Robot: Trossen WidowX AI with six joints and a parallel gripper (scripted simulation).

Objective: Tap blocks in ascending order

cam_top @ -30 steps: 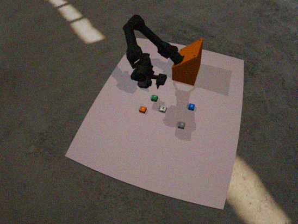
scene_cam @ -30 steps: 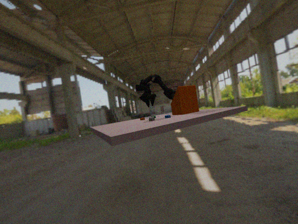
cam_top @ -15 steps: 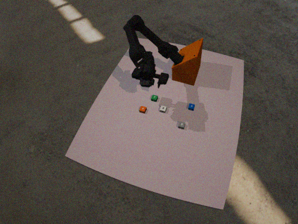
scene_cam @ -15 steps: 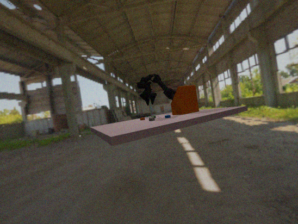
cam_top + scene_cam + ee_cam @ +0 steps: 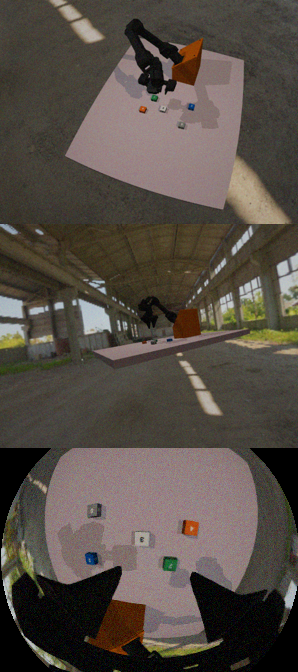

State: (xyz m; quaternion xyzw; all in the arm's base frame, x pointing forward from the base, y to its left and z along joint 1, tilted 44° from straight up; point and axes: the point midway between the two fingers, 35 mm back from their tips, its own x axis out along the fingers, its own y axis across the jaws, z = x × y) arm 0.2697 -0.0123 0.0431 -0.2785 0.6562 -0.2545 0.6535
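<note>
Right now the grey block is 16 cm to the left of my gripper tip, 12 cm below it and 8 cm ahead of it. Also, from my gripper tip: green block 12 cm below, 4 cm to the right, 4 cm behind; then orange block 12 cm below, 8 cm to the right, 6 cm ahead; then white block 12 cm below, 3 cm to the left, 2 cm ahead.
</note>
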